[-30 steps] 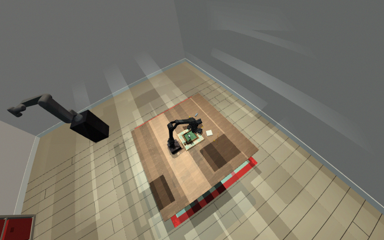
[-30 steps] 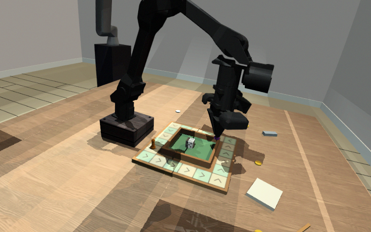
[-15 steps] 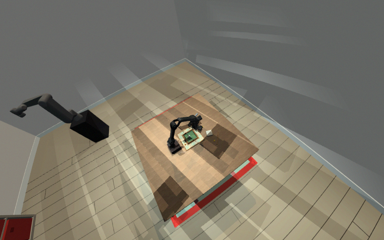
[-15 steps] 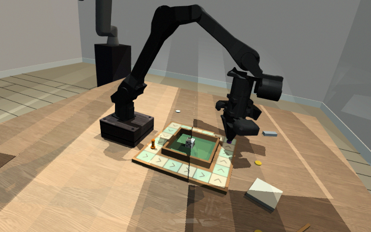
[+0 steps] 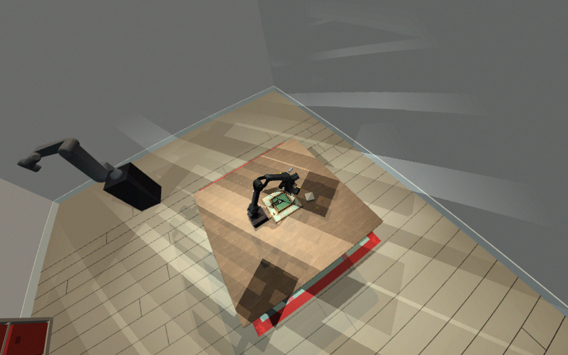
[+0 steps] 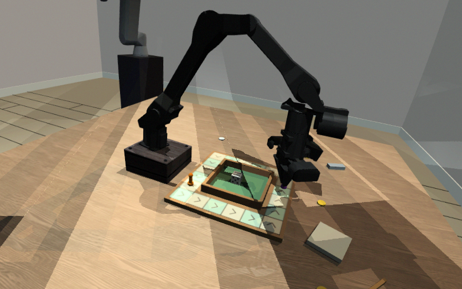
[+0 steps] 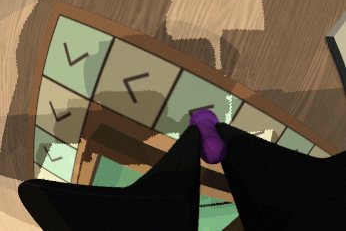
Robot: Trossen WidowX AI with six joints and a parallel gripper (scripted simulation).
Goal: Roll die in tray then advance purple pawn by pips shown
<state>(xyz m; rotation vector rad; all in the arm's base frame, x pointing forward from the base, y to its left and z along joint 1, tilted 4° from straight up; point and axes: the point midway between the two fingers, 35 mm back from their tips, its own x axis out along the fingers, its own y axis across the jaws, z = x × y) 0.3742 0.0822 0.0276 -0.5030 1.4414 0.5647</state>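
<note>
Right now my gripper tip is 110 mm past the green tray, 40 mm to the left of it and 30 mm above it. The rest, counted from my gripper tip: white flat block (140 mm ahead, 100 mm to the right, 30 mm below); purple pawn (10 mm above); white die (120 mm behind, 30 mm to the right, 10 mm below).
</note>
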